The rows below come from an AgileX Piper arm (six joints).
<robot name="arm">
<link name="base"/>
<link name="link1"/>
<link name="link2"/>
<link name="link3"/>
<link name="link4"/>
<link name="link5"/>
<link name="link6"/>
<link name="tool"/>
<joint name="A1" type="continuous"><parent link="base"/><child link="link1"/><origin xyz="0.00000 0.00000 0.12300" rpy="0.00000 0.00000 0.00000"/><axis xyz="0 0 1"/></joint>
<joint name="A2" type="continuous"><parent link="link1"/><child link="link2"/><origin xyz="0.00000 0.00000 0.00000" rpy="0.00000 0.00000 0.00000"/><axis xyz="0 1 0"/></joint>
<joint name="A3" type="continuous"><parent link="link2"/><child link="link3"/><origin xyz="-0.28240 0.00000 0.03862" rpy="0.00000 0.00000 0.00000"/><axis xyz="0 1 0"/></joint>
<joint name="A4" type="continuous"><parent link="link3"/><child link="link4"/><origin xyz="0.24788 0.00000 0.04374" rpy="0.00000 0.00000 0.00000"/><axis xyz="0.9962 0 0.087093"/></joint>
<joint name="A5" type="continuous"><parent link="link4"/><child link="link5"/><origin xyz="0.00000 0.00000 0.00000" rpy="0.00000 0.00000 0.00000"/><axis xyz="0 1 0"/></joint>
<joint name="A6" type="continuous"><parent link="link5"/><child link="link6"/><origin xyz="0.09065 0.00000 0.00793" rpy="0.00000 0.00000 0.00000"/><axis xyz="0.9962 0 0.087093"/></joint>
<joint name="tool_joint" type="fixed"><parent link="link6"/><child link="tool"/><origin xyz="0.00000 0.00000 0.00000" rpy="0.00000 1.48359 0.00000"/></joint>
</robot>
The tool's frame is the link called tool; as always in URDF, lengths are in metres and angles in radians. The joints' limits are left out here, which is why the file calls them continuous.
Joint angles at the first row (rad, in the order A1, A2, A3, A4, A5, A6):
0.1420, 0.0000, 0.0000, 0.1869, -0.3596, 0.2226
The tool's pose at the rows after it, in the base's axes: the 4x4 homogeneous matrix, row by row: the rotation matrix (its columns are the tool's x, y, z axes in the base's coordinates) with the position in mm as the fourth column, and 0 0 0 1 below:
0.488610 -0.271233 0.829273 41.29; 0.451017 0.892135 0.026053 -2.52; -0.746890 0.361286 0.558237 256.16; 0 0 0 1
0.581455 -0.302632 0.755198 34.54; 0.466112 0.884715 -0.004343 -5.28; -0.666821 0.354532 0.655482 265.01; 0 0 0 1
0.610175 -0.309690 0.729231 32.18; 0.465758 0.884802 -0.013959 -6.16; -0.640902 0.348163 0.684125 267.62; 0 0 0 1
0.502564 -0.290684 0.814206 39.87; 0.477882 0.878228 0.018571 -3.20; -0.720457 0.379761 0.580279 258.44; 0 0 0 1
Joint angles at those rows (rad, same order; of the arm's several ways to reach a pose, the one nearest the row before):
0.1421, 0.0000, 0.0000, 0.1871, -0.5155, 0.2253
0.1419, 0.0000, 0.0000, 0.1868, -0.6414, 0.2411
0.1421, 0.0000, 0.0000, 0.1870, -0.6813, 0.2409
0.1419, 0.0000, -0.0011, 0.1887, -0.5421, 0.2536

